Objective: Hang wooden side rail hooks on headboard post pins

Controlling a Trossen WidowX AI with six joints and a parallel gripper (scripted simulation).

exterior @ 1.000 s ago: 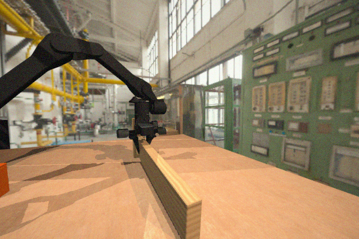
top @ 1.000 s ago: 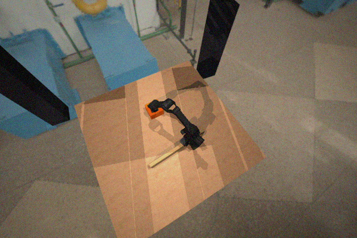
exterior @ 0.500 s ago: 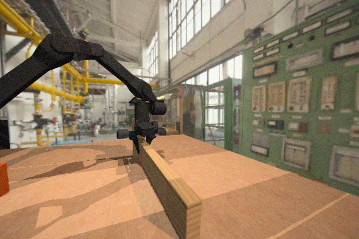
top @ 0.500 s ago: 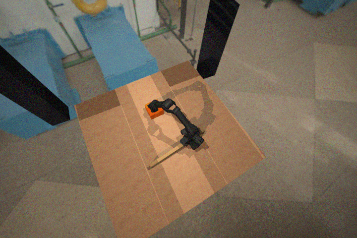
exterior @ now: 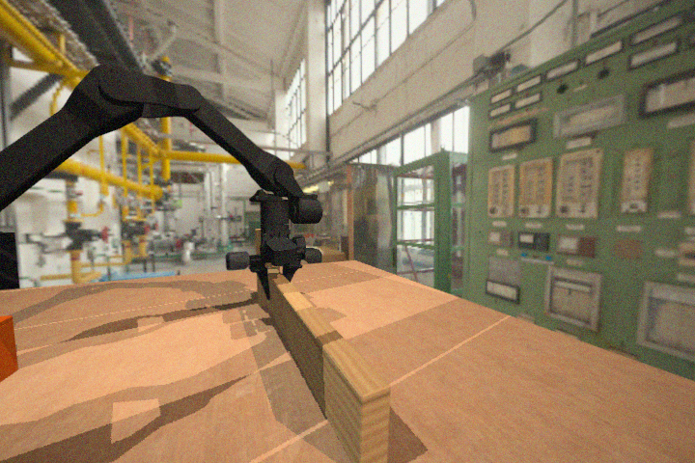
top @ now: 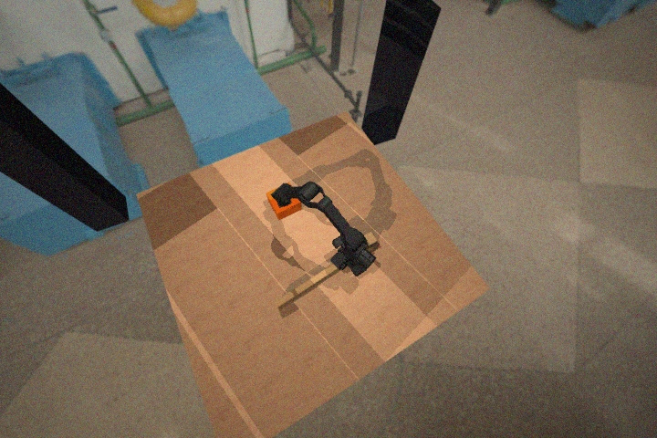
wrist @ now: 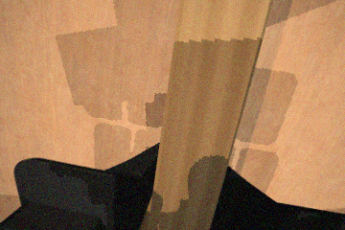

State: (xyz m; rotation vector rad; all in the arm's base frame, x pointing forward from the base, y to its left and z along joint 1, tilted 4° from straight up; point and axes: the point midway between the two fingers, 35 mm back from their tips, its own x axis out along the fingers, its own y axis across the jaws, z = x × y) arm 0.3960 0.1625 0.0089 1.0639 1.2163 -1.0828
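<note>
My gripper tip is now 100 mm to the right of the wooden headboard post, 50 mm below it and 10 mm past it.
</note>
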